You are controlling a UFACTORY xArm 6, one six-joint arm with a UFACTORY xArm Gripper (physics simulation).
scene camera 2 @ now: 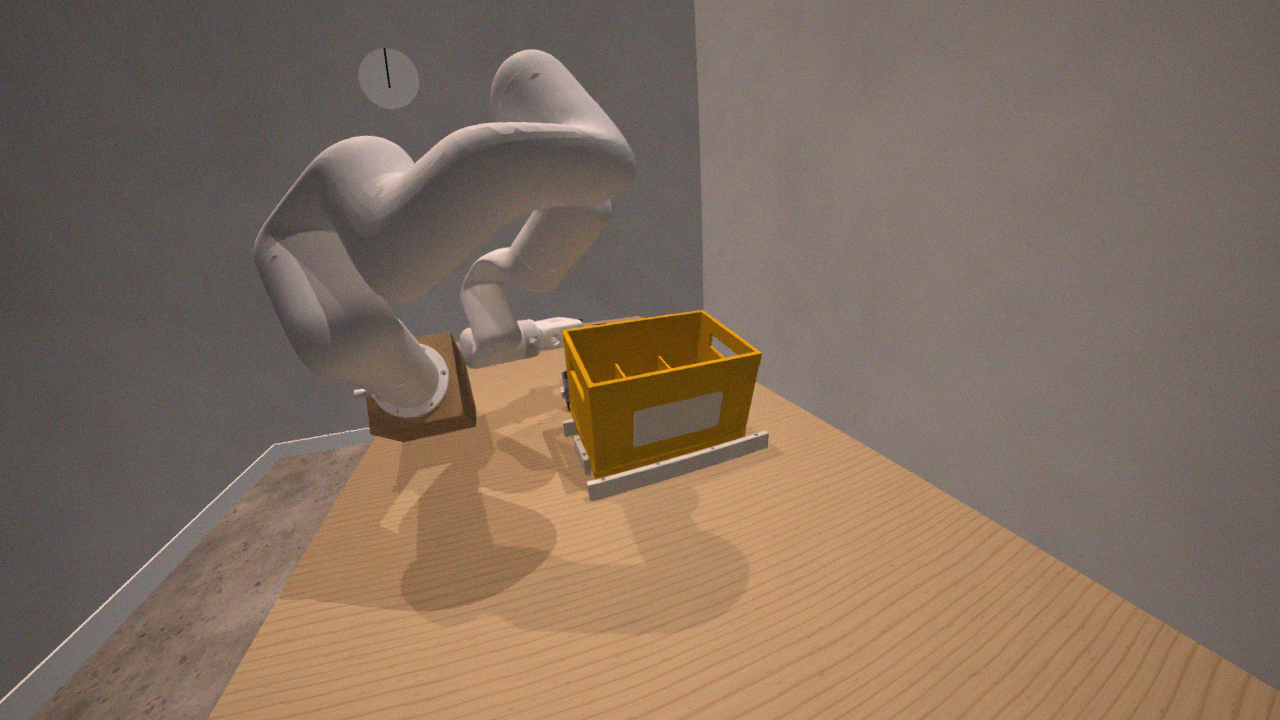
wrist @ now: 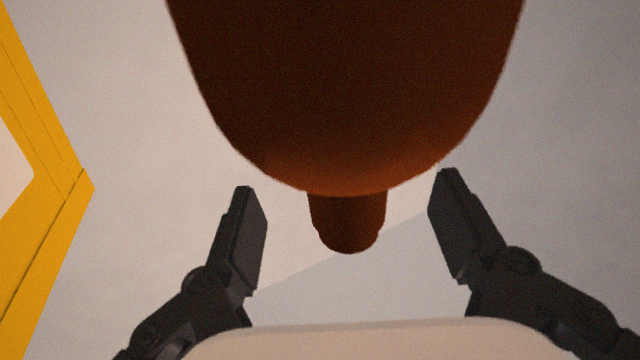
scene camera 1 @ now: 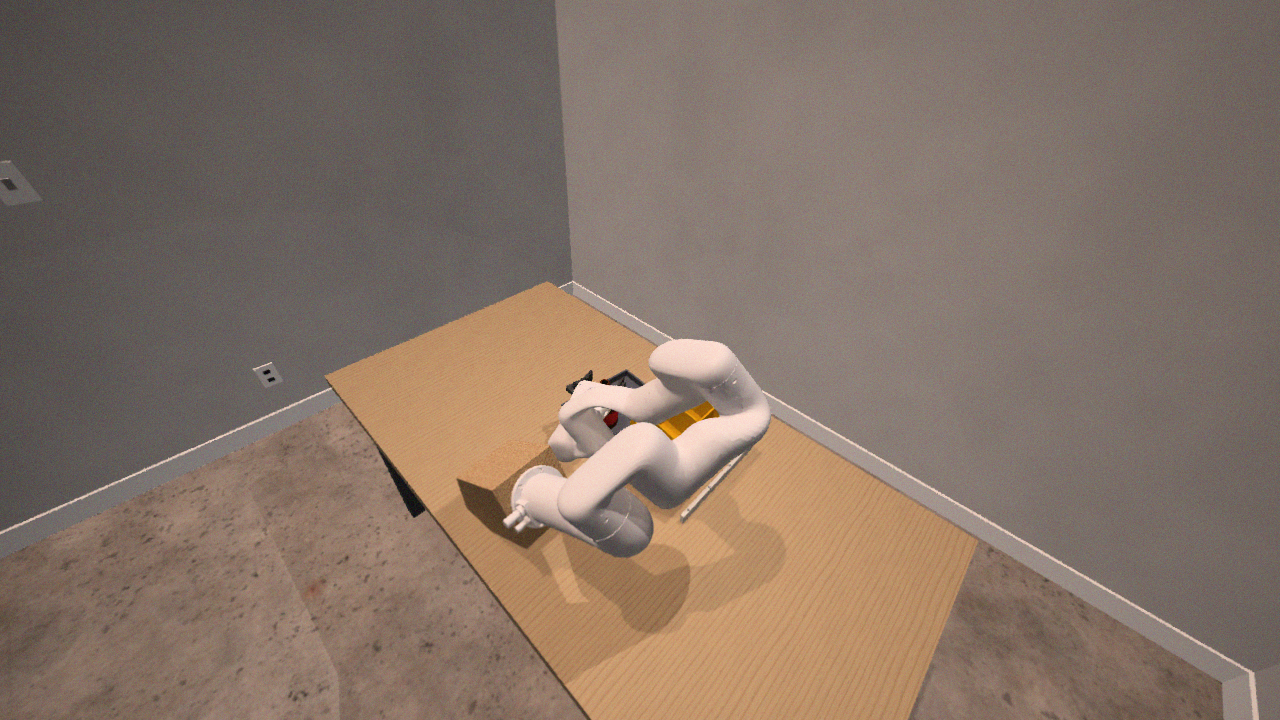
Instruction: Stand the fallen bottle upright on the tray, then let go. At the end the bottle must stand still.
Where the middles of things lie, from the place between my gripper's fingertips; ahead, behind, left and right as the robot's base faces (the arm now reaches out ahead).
Now: hand 8 cm above the brown bottle (wrist: 344,107), 2 cm past it and 1 cm to the left of it. From my hand the other things lie so: yellow crate (scene camera 2: 643,391): 25 cm to the right, 6 cm below, 3 cm ahead; white rail (scene camera 2: 615,484): 37 cm to the right, 14 cm below, 2 cm ahead.
